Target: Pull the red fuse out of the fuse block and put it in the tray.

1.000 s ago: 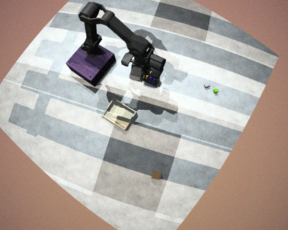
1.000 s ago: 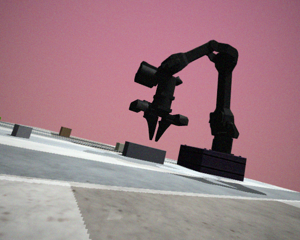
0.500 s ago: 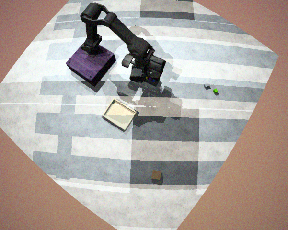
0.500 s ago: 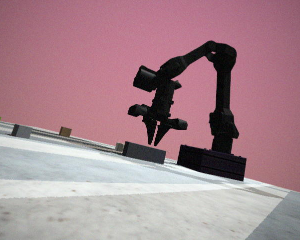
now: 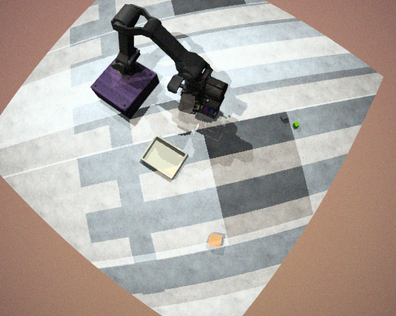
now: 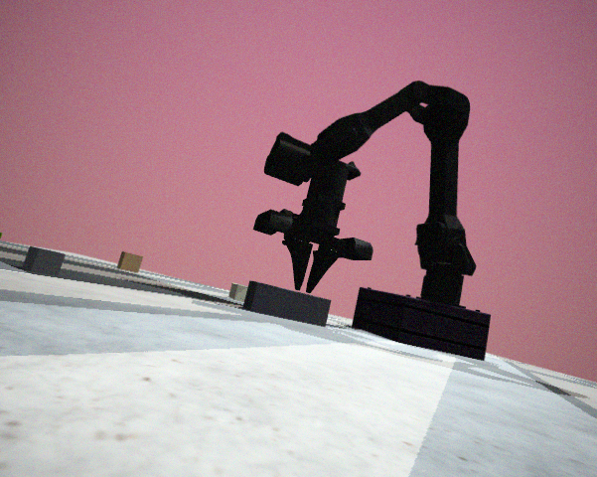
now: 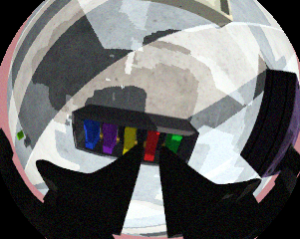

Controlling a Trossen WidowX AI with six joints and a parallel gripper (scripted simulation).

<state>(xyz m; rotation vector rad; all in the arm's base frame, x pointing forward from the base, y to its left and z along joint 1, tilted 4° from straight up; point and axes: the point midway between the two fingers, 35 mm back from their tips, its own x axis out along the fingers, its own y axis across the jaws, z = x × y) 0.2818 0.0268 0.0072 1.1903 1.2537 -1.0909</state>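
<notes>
The red fuse is 20 mm below my gripper tip. The rest, counted from my gripper tip: small green cube: 350 mm ahead, 120 mm to the left, 30 mm below; small dark piece: 290 mm ahead, 130 mm to the left, 30 mm below; cream tray: 220 mm to the right, 40 mm below, 10 mm ahead.
</notes>
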